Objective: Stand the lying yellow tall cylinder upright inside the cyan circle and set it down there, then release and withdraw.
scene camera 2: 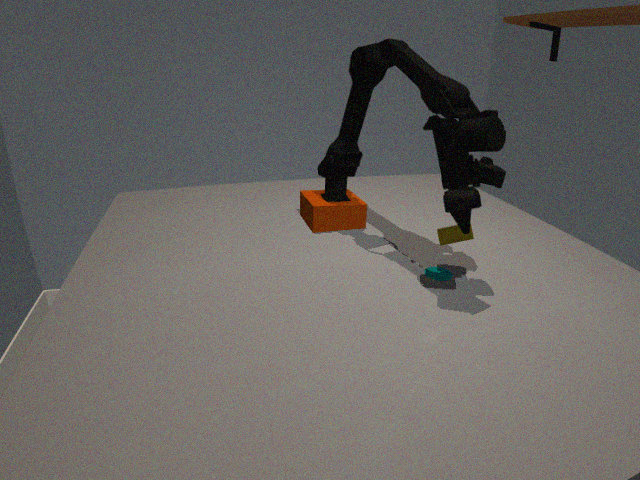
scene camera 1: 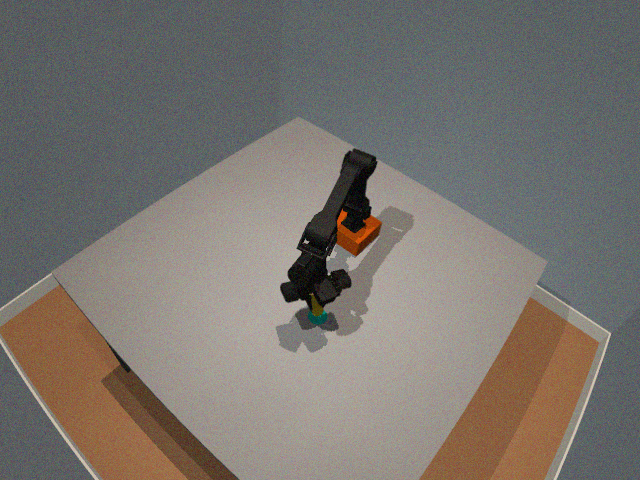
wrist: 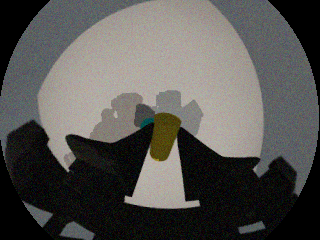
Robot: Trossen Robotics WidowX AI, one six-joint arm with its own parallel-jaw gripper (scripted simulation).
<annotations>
My gripper carries a yellow tall cylinder.
</annotations>
